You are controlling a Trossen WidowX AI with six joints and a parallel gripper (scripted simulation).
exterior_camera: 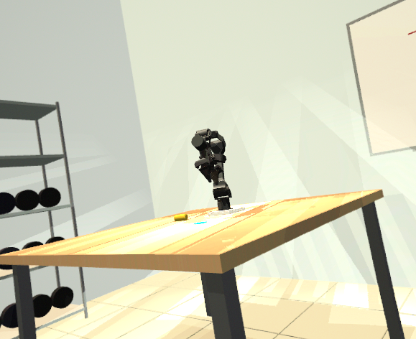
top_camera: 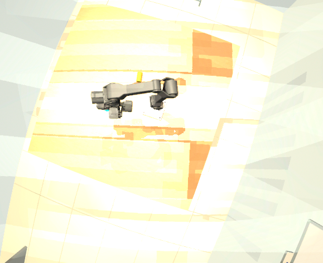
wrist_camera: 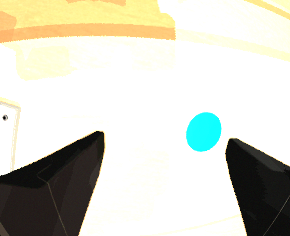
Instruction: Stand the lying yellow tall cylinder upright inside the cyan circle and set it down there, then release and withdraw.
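Right now the yellow tall cylinder is 280 mm to the right of my gripper tip, 140 mm below it and 10 mm behind it. Also, from my gripper tip: cyan circle (160 mm below, 120 mm ahead).
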